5 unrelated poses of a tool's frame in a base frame.
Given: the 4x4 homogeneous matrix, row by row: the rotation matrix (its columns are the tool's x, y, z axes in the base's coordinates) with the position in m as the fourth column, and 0 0 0 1 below. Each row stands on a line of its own.
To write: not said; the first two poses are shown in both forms.
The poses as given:
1:
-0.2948, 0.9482, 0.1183, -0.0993
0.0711, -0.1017, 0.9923, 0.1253
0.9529, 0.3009, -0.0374, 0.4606
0, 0, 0, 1
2:
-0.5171, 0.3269, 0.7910, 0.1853
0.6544, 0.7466, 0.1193, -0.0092
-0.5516, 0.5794, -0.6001, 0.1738
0, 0, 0, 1
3:
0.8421, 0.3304, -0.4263, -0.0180
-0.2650, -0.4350, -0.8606, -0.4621
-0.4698, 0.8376, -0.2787, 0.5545
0, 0, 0, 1
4:
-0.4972, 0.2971, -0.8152, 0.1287
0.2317, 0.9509, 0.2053, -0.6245
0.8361, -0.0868, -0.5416, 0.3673
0, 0, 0, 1
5:
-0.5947, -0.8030, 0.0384, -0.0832
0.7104, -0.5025, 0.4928, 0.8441
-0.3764, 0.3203, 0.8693, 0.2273
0, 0, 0, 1
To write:
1:
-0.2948, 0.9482, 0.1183, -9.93
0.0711, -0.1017, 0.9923, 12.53
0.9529, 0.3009, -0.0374, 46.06
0, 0, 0, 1

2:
-0.5171, 0.3269, 0.7910, 18.53
0.6544, 0.7466, 0.1193, -0.92
-0.5516, 0.5794, -0.6001, 17.38
0, 0, 0, 1

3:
0.8421, 0.3304, -0.4263, -1.80
-0.2650, -0.4350, -0.8606, -46.21
-0.4698, 0.8376, -0.2787, 55.45
0, 0, 0, 1

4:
-0.4972, 0.2971, -0.8152, 12.87
0.2317, 0.9509, 0.2053, -62.45
0.8361, -0.0868, -0.5416, 36.73
0, 0, 0, 1

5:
-0.5947, -0.8030, 0.0384, -8.32
0.7104, -0.5025, 0.4928, 84.41
-0.3764, 0.3203, 0.8693, 22.73
0, 0, 0, 1

